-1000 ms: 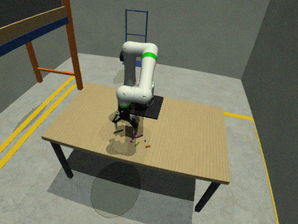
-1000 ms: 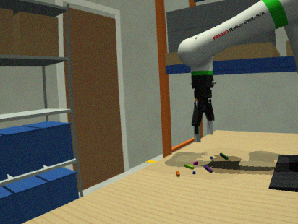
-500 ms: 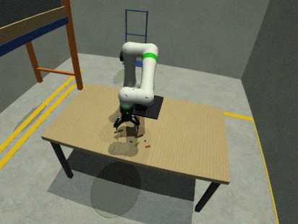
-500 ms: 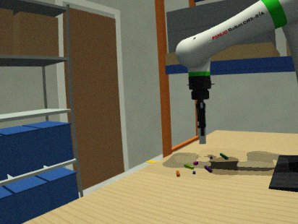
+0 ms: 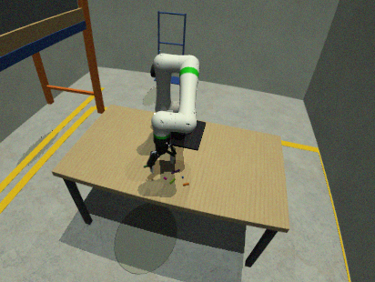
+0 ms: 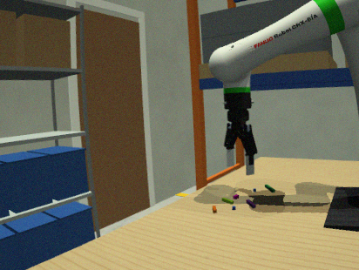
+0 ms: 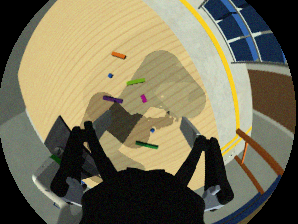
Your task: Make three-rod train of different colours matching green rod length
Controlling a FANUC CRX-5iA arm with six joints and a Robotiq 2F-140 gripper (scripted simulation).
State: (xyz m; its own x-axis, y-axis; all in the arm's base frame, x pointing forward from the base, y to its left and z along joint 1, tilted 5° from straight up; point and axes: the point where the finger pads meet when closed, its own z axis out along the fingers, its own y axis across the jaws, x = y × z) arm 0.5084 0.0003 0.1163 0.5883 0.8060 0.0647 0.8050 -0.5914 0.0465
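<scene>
Right now the magenta rod is 10 mm ahead of my hand, 20 mm to the left of it and 100 mm below it. Round my hand: green rod: 70 mm behind, 120 mm to the right, 100 mm below; lime rod: 10 mm ahead, 70 mm to the left, 100 mm below; purple rod: 70 mm behind, 70 mm to the left, 100 mm below.
</scene>
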